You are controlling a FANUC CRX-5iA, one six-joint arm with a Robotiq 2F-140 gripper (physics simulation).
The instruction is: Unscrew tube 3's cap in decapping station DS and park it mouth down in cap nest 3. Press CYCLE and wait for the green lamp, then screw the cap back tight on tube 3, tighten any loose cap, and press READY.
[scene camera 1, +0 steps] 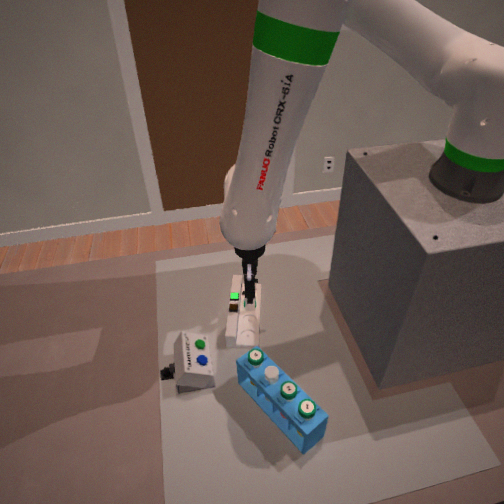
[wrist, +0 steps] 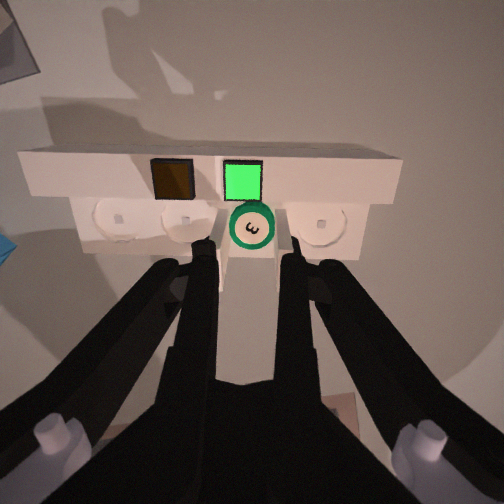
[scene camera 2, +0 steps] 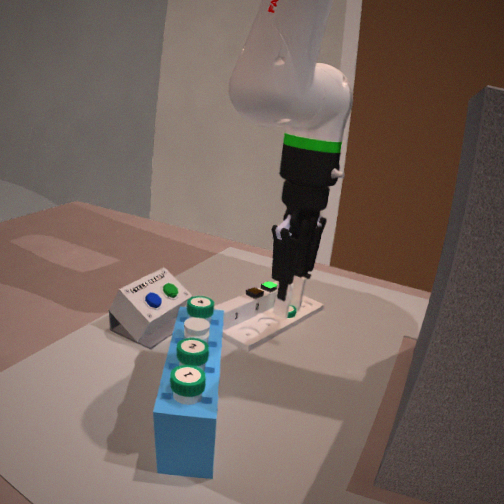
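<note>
Tube 3's green cap (wrist: 252,226) lies number-side up in cap nest 3 of the white nest tray (scene camera 2: 270,320). My gripper (wrist: 249,245) is open and empty, hanging upright just above the cap with a finger on each side, not touching it; it also shows in scene camera 2 (scene camera 2: 291,296). The green lamp (wrist: 243,180) is lit and the amber lamp (wrist: 172,178) beside it is dark. Tube 3 (scene camera 2: 197,327) stands uncapped in the blue rack (scene camera 2: 187,400). Caps 4 (scene camera 2: 200,306), 2 (scene camera 2: 192,351) and 1 (scene camera 2: 187,380) sit on their tubes.
The button box (scene camera 2: 149,305) with a blue button (scene camera 2: 153,299) and a green button (scene camera 2: 170,289) stands left of the rack. The other cap nests (wrist: 316,223) are empty. The grey robot pedestal (scene camera 1: 420,260) rises to the right.
</note>
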